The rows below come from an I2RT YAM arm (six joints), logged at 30 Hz.
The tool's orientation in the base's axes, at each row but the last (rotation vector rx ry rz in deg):
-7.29 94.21 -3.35
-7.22 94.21 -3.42
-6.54 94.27 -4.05
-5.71 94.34 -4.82
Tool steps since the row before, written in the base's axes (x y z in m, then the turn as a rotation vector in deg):
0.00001 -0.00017 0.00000 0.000 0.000 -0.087
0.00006 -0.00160 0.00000 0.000 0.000 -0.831
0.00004 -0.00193 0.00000 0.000 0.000 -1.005
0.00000 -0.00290 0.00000 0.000 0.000 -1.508
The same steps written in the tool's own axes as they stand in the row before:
0.00002 -0.00017 0.00000 0.086 0.010 0.007
0.00018 -0.00159 0.00000 0.823 0.096 0.065
0.00022 -0.00192 0.00000 0.995 0.116 0.078
0.00034 -0.00288 -0.00002 1.493 0.173 0.118

